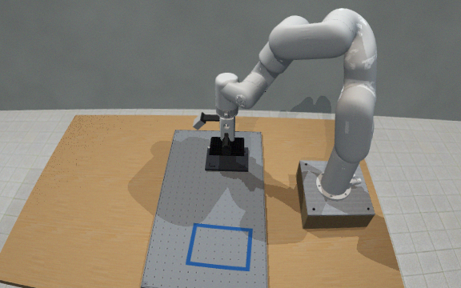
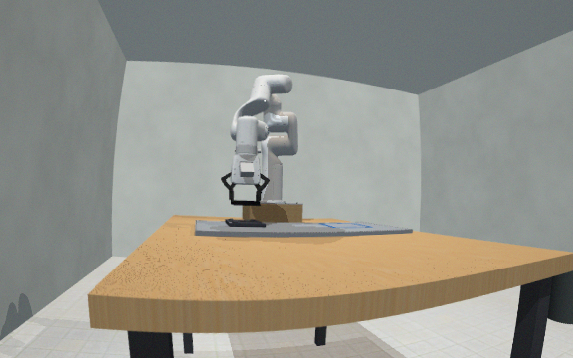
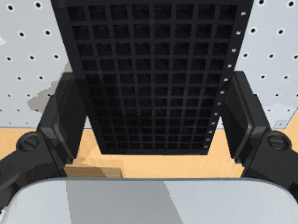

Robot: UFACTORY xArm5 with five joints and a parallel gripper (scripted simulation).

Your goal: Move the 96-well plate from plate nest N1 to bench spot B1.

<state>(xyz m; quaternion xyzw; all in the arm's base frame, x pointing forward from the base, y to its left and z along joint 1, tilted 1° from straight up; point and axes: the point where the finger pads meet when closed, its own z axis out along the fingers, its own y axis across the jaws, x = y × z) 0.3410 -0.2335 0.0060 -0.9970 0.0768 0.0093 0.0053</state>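
Right now my hand is 8 cm above the dark plate nest. Round my hand: 96-well plate 1 cm below.
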